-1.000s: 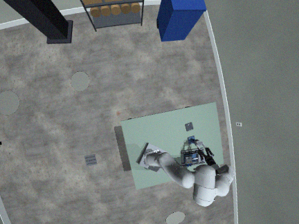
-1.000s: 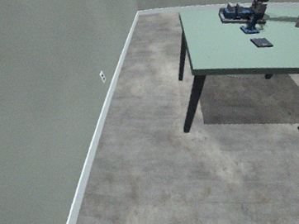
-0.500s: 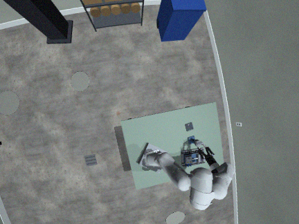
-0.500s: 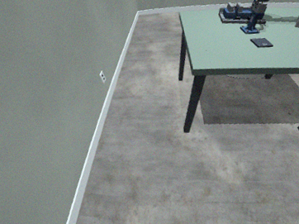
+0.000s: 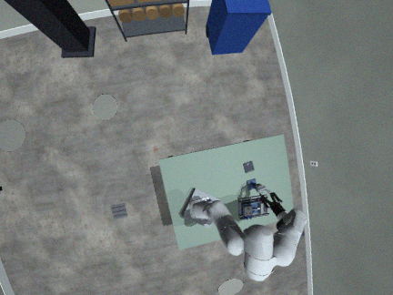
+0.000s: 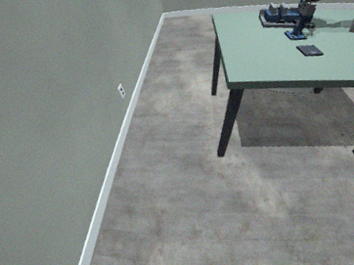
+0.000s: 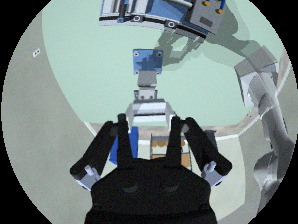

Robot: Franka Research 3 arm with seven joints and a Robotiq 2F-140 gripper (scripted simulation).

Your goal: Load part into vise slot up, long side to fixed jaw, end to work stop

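My hand is 10 mm to the right of the part and 20 mm above it. Round my hand: vise: 20 mm ahead, 200 mm to the right, 170 mm below.
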